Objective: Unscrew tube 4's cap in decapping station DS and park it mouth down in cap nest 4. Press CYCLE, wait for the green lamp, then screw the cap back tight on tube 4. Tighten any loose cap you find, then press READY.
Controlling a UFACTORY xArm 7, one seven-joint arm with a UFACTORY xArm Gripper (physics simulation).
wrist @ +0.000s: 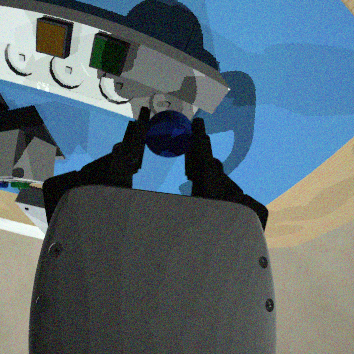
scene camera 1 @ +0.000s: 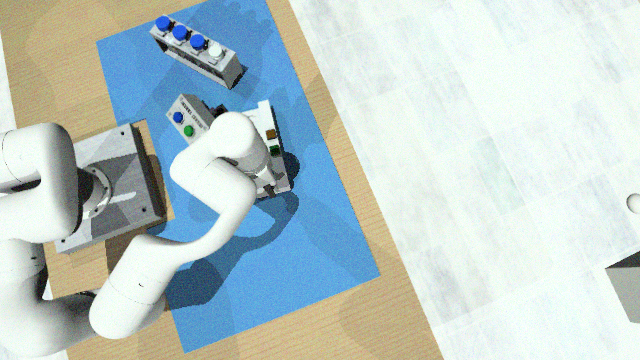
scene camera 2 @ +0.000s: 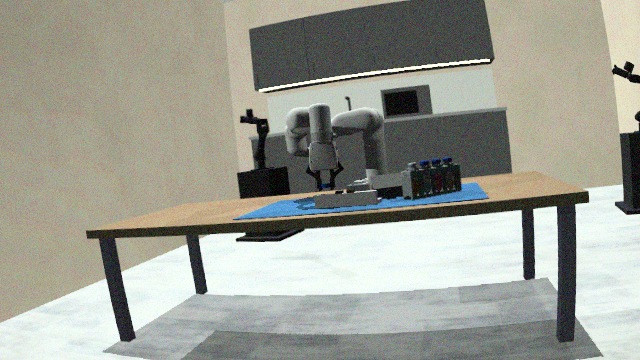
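Where they show: gripper, fingertip midpoint: (wrist: pixel 168 125) (scene camera 2: pixel 326 190); arm's base at its link origin: (scene camera 1: pixel 86 193).
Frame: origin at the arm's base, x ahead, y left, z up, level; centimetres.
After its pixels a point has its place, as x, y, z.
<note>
My gripper (scene camera 1: pixel 270 190) (scene camera 2: pixel 326 187) {42.9, -4.8, 1.5} (wrist: pixel 168 125) {42.9, -4.8, 1.5} is shut on a blue cap (scene camera 2: pixel 326 185) {44.6, -3.8, 3.4} (wrist: pixel 169 133) {43.8, -4.4, 3.9}. It holds the cap over the end of the white cap tray (scene camera 1: pixel 265 107) {45.4, 12.5, 0.5} (scene camera 2: pixel 345 200) {47.0, 3.7, -2.0} (wrist: pixel 209 95) {46.4, -6.5, 0.5}, close to the fourth nest (wrist: pixel 164 102) {42.3, -4.5, -3.2} in the wrist view; the height gap is hard to tell. The other three nests show no cap. The amber lamp (scene camera 1: pixel 271 134) {45.8, 5.2, 1.3} (wrist: pixel 53 37) {45.8, 5.1, 1.3} and the dark green lamp (scene camera 1: pixel 274 150) {45.8, 1.2, 1.3} (wrist: pixel 110 53) {46.1, 1.2, 1.3} look unlit. In the rack (scene camera 1: pixel 235 70) {39.6, 24.1, 0.0} (scene camera 2: pixel 408 186) {39.6, 24.2, 0.4}, three tubes have blue caps; the end tube (scene camera 1: pixel 216 52) {36.8, 25.0, 7.9} (scene camera 2: pixel 412 166) {37.9, 25.9, 6.9} has a whitish top.
The button box (scene camera 1: pixel 200 107) {30.2, 15.1, 1.8} (wrist: pixel 40 160) {30.2, 7.2, 0.0} stands between the rack and the arm, with a blue button (scene camera 1: pixel 178 117) {25.1, 13.0, 3.1} and a green button (scene camera 1: pixel 188 131) {27.0, 9.1, 3.0}. Tray, rack and box stand on the blue mat (scene camera 1: pixel 320 260) {51.5, -25.1, -4.0} (scene camera 2: pixel 465 193) {34.6, 43.0, -4.0}. The arm's base plate (scene camera 1: pixel 115 220) {6.7, -7.8, 0.0} is beside the mat.
</note>
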